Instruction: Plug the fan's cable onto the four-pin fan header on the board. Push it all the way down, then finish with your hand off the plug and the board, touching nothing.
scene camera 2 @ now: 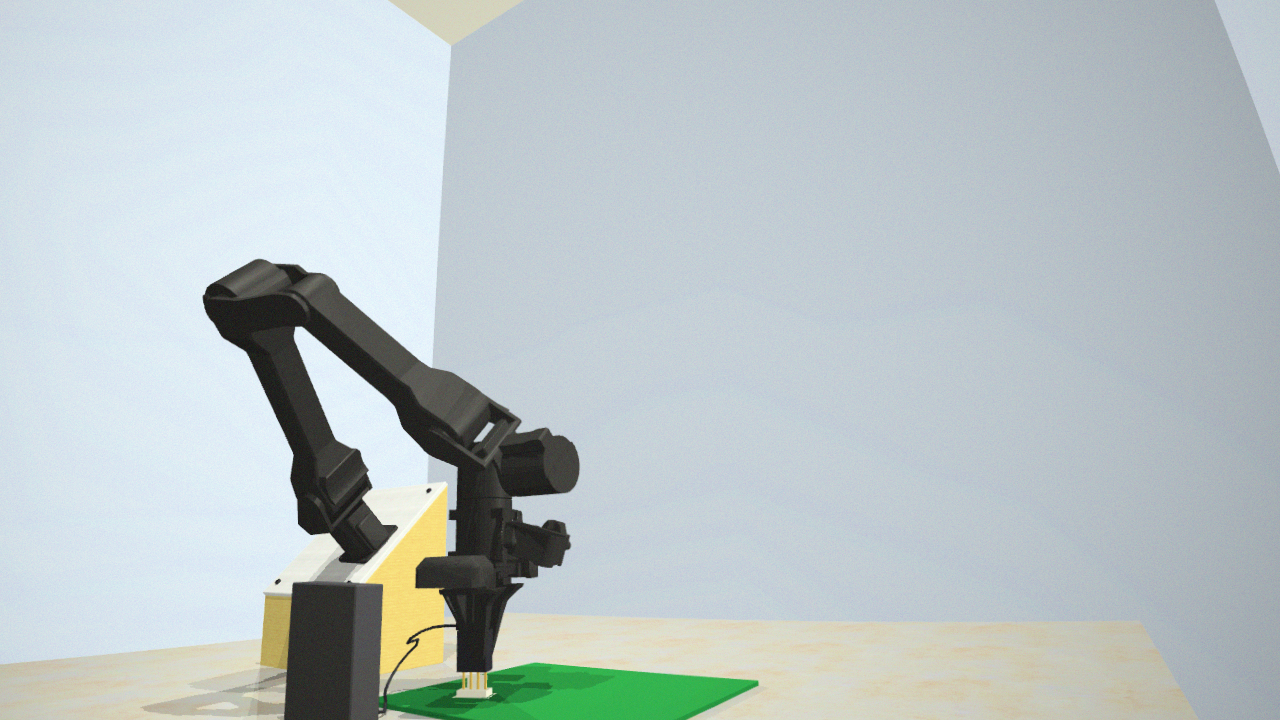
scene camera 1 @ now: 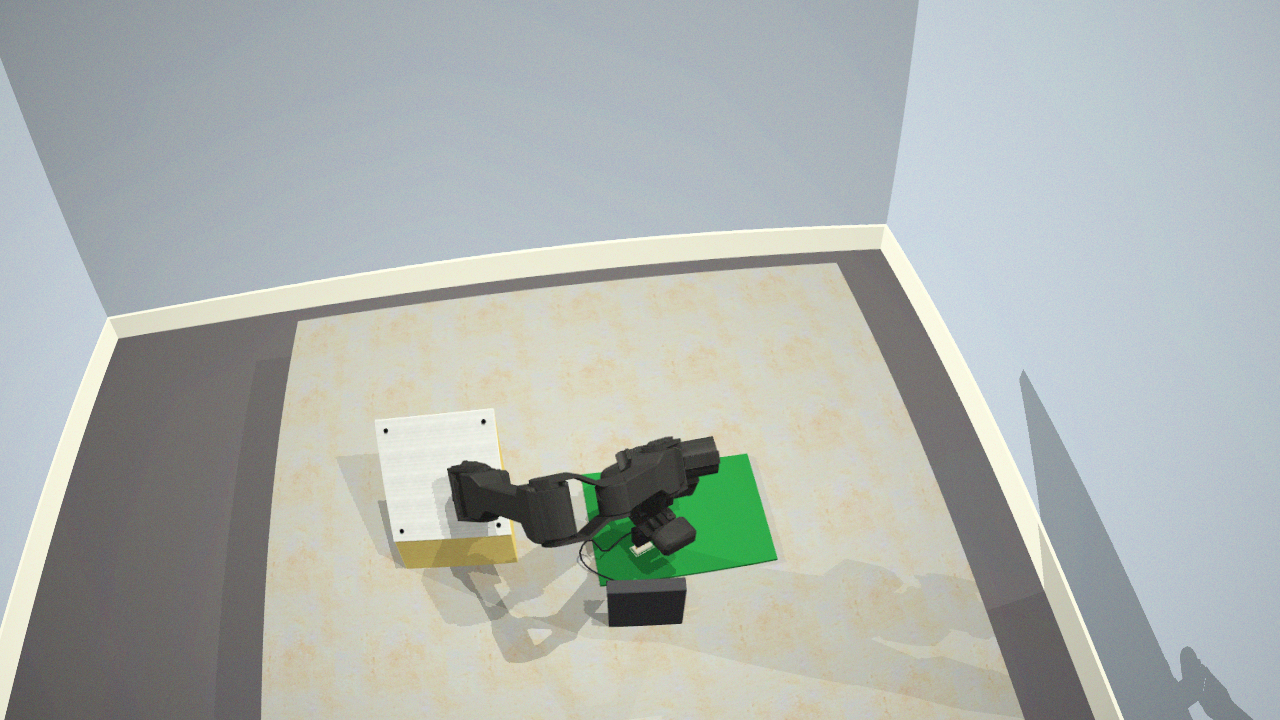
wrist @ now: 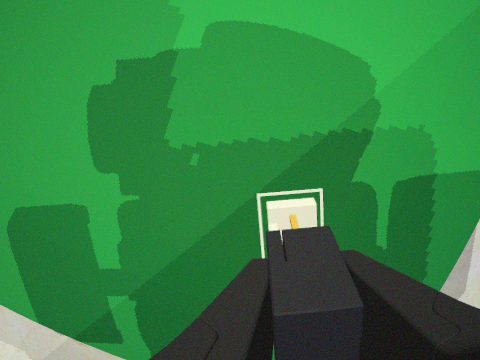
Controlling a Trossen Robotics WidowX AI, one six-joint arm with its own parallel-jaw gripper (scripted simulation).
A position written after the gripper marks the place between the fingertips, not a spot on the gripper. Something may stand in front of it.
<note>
In view: the gripper (scene camera 2: 482, 658), a dark fan plug (wrist: 314, 301) and a fan box (scene camera 1: 648, 602).
The gripper is seen too in scene camera 1 (scene camera 1: 646, 534) and in the wrist view (wrist: 303, 270).
</note>
